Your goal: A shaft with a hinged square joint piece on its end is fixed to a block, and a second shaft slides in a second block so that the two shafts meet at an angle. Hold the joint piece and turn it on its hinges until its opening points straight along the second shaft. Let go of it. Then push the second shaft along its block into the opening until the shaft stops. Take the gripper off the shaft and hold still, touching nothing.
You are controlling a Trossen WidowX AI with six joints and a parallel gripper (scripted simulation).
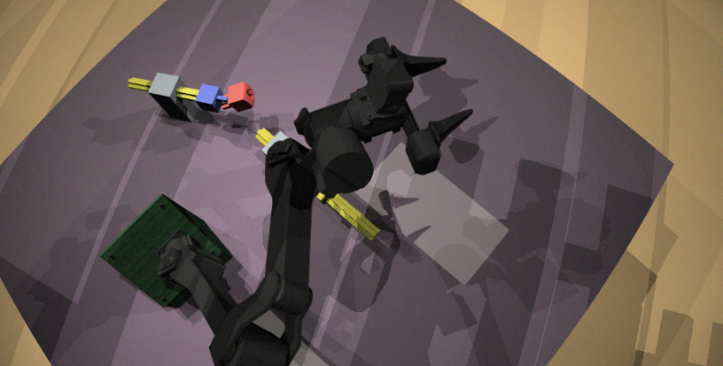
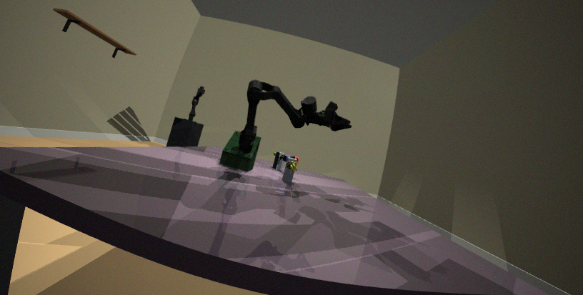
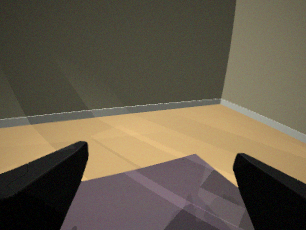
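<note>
My gripper tip is now 37 cm to the right of the red joint piece, 23 cm above it and 18 cm past it.
</note>
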